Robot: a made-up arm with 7 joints. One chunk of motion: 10 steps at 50 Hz.
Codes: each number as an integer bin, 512 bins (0 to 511) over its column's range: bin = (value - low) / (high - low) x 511, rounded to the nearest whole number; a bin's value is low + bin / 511 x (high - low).
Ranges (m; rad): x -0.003..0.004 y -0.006..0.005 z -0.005..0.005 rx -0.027..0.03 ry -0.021..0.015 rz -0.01..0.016
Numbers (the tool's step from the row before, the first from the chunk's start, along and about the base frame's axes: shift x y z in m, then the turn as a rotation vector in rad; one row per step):
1: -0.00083 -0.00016 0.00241 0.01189 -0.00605 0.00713
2: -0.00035 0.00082 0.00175 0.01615 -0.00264 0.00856
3: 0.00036 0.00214 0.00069 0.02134 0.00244 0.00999
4: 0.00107 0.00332 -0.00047 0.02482 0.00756 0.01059
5: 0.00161 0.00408 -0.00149 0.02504 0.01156 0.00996
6: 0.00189 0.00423 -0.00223 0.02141 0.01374 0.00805
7: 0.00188 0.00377 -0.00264 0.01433 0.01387 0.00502
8: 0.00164 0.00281 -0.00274 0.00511 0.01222 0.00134
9: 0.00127 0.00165 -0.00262 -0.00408 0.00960 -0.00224
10: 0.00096 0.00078 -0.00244 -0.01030 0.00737 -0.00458
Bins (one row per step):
1: 158 271 379 349 212 337
2: 193 317 345 387 261 365
3: 245 378 291 433 333 393
4: 297 433 231 465 405 405
5: 337 468 179 467 462 392
6: 357 475 142 434 493 355
7: 356 454 121 371 495 295
8: 339 409 115 288 472 223
9: 312 355 122 205 434 153
10: 289 315 131 150 403 107

